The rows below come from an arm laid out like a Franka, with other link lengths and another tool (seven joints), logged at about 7 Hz.
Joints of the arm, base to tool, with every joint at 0 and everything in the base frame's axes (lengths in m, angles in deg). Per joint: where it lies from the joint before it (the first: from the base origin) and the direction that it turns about. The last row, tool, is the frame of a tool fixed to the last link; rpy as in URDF.
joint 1: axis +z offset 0 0 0.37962
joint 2: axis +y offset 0 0 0
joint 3: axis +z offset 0 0 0.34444
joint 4: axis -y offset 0.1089 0 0
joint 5: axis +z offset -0.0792 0 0.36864
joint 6: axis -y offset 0 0 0
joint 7: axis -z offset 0.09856 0 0
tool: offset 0.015 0.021 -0.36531 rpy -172.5 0 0.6
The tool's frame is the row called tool.
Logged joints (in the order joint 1, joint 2, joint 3, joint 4, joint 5, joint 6, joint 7), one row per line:
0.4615 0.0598 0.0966 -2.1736 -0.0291 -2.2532 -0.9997
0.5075 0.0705 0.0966 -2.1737 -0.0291 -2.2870 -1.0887
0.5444 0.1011 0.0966 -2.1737 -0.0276 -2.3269 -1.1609
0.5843 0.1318 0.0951 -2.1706 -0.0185 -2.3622 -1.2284
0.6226 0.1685 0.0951 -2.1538 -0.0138 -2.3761 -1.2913
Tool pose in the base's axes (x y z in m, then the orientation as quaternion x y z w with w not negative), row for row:
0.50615 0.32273 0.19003 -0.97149 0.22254 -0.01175 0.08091
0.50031 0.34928 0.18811 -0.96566 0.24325 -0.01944 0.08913
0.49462 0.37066 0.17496 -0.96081 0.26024 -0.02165 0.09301
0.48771 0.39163 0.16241 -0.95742 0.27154 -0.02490 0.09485
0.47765 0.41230 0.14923 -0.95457 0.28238 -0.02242 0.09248
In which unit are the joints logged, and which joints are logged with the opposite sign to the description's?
The joints are logged in radians. Opposite sign: joint 5, joint 6, joint 7.
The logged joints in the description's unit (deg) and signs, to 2 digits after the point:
26.44 3.43 5.53 -124.54 1.67 129.10 57.28
29.08 4.04 5.53 -124.54 1.67 131.04 62.38
31.19 5.79 5.53 -124.54 1.58 133.32 66.51
33.48 7.55 5.45 -124.37 1.06 135.34 70.38
35.67 9.65 5.45 -123.40 0.79 136.14 73.99

